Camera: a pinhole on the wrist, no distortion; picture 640 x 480 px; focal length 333.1 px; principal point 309.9 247.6 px. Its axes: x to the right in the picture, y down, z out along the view. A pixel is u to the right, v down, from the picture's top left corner.
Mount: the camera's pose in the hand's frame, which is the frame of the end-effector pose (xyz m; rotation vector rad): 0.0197 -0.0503 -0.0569 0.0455 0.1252 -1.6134
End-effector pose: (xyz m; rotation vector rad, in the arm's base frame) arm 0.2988 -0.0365 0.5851 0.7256 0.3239 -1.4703
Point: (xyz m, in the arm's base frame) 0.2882 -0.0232 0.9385
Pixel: outside the picture
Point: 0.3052 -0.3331 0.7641
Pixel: 162 320
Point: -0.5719 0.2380 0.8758
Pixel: outside the picture
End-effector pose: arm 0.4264 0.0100 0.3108 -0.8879 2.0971 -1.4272
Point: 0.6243 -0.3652 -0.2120
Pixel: 46 288
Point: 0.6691 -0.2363 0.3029
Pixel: 333 224
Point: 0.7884 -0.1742 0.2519
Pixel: 306 127
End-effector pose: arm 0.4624 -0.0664 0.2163 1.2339 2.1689 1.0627
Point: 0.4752 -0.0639 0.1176
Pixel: 329 167
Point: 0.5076 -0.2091 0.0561
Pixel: outside the picture
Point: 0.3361 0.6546 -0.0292
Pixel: outside the picture
